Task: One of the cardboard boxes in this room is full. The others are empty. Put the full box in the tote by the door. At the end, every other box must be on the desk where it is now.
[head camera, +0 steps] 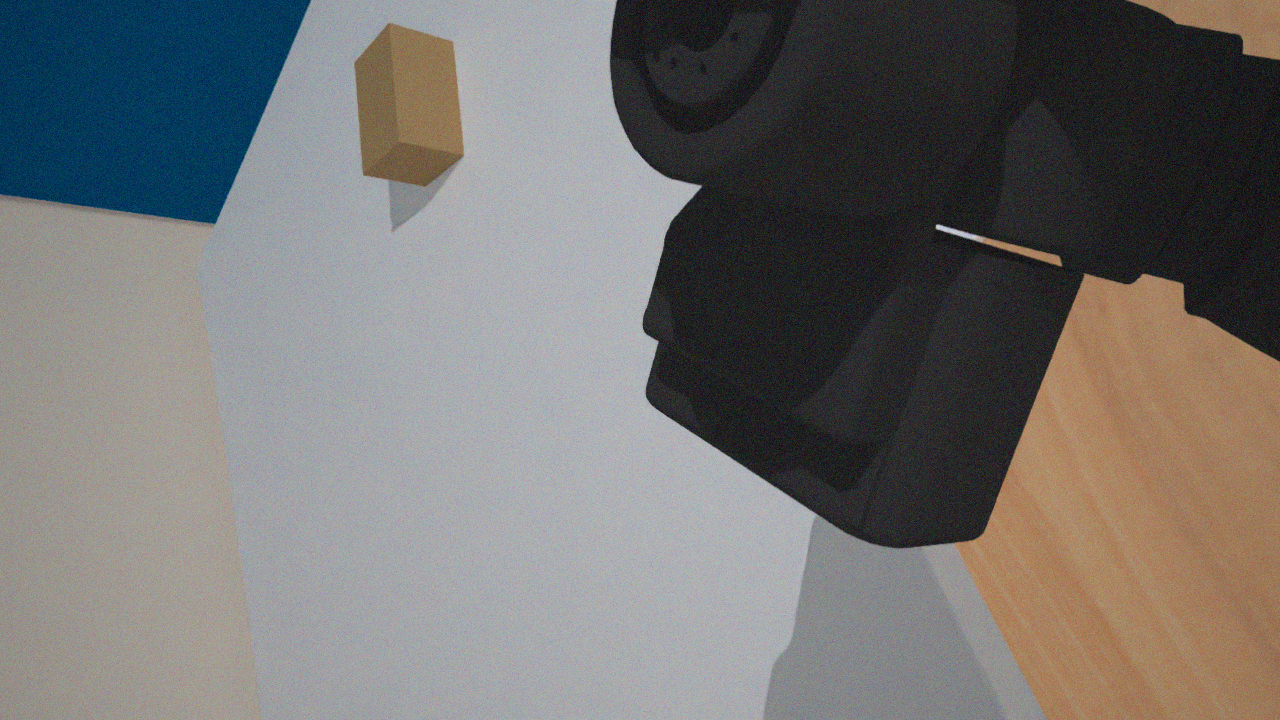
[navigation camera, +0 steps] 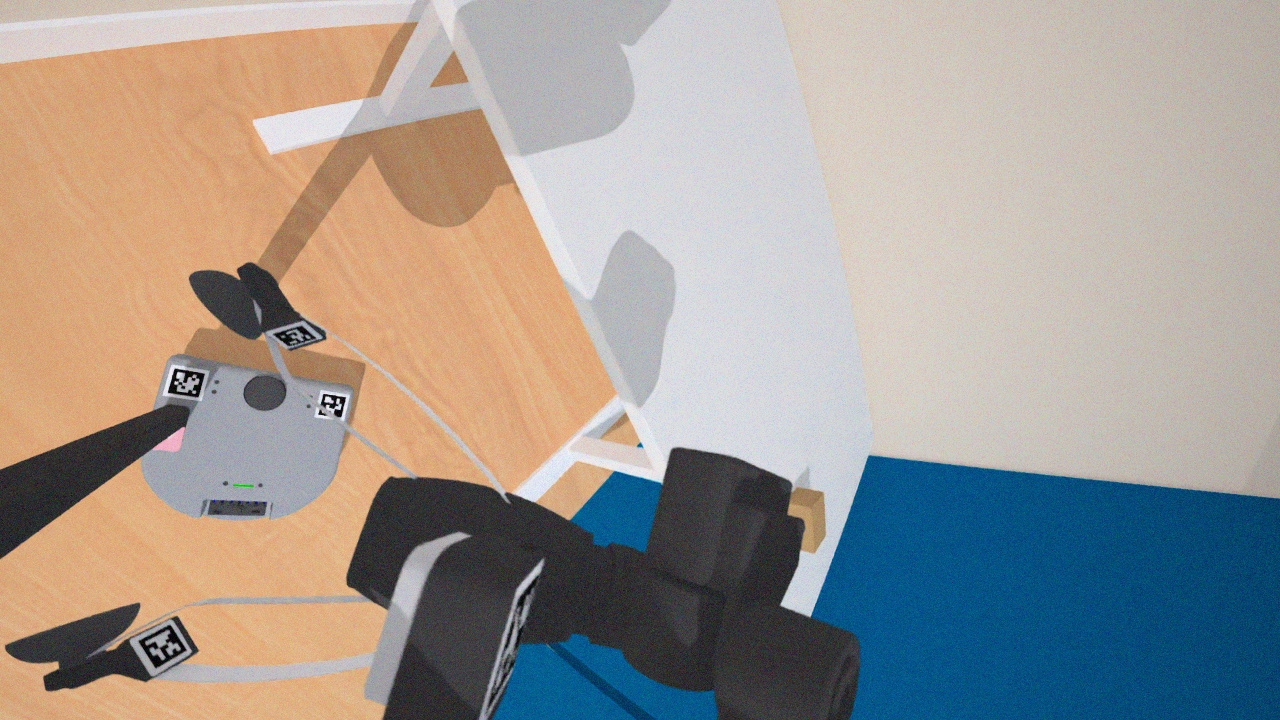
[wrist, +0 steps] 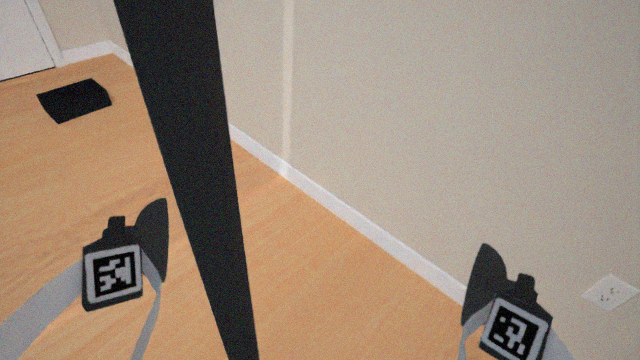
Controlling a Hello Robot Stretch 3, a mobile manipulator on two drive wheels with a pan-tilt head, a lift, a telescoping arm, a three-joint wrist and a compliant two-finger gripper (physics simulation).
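Pixels of known places: gripper, fingertip midpoint: (navigation camera: 118, 443) (wrist: 318, 249); robot's base, origin of the base link: (navigation camera: 265, 391).
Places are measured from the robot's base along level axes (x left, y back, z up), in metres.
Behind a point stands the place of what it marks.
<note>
A cardboard box (head camera: 411, 102) {x -0.708, y 0.058, z 0.989 m} (navigation camera: 809, 519) {x -0.704, y 0.050, z 0.995 m} stands on the white desk (head camera: 501, 402) {x -0.597, y -0.131, z 0.950 m} (navigation camera: 733, 179) {x -0.424, y -0.435, z 0.950 m} near its far end; in the navigation view the dark wrist partly hides it. Whether it is full does not show. My gripper (navigation camera: 147, 470) {x 0.056, y -0.012, z 0.968 m} (wrist: 318, 249) {x 0.056, y -0.012, z 0.968 m} is open, its fingers wide apart with nothing between them. It is off the desk's side, over the wooden floor and near the base, well away from the box. In the head view the dark wrist hangs in front of the desk and the fingers do not show. A black box-like thing (wrist: 75, 101) {x 1.601, y 1.202, z 0.093 m}, possibly the tote, lies on the floor near the white door (wrist: 22, 40) {x 2.101, y 1.720, z 0.215 m}.
The robot's grey base (navigation camera: 250, 447) {x 0.002, y 0.111, z 0.160 m} stands on the wooden floor beside the desk. White desk legs (navigation camera: 358, 116) {x -0.004, y -0.757, z 0.025 m} reach out over the floor. The black mast (wrist: 190, 150) {x 0.116, y 0.065, z 0.983 m} crosses the wrist view. Beige wall (navigation camera: 1074, 223) {x -0.944, y -0.545, z 1.392 m} and blue wall or floor area (navigation camera: 1029, 608) {x -1.123, y 0.196, z 1.329 m} lie beyond the desk.
</note>
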